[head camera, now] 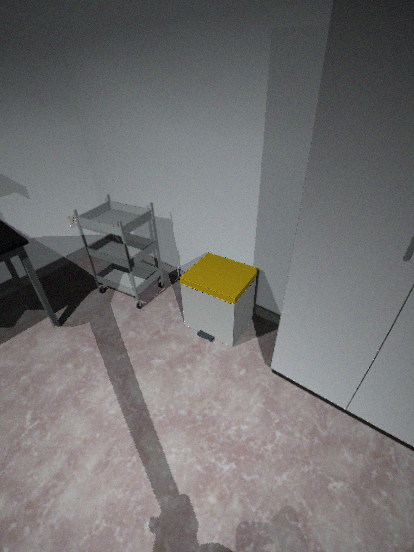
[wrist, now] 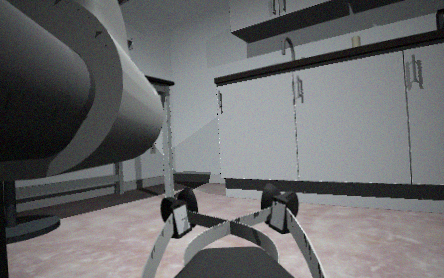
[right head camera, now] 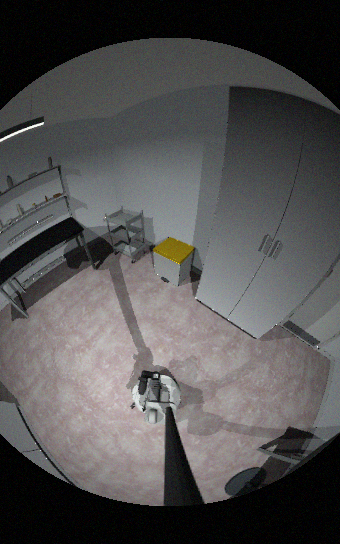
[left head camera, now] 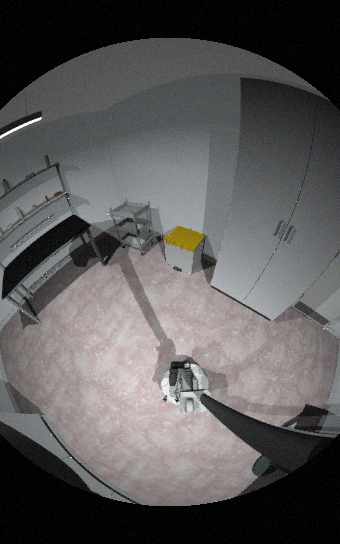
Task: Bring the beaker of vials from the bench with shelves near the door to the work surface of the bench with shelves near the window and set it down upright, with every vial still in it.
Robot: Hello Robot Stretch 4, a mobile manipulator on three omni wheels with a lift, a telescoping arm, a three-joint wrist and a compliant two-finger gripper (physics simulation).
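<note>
My gripper (wrist: 229, 201) is open, its two fingertips apart with nothing between them, low above the floor in the wrist view. The beaker of vials does not show in these views. A bench with shelves and a black top (head camera: 9, 240) (left head camera: 47, 247) (right head camera: 42, 245) stands at the left in the head views, with small bottles on its shelves. Part of another bench (wrist: 168, 135) shows at the left in the wrist view, partly hidden by my arm. I cannot tell from these frames which bench is near the door or the window.
A three-tier cart (head camera: 137, 223) and a white bin with a yellow lid (head camera: 220, 275) (left head camera: 185, 238) (right head camera: 174, 249) stand by the wall, left of a tall cabinet (head camera: 350, 300) (left head camera: 260, 200) (right head camera: 250, 200). A stool's round base (wrist: 35, 228) and the sink cabinets (wrist: 350, 120) show in the wrist view.
</note>
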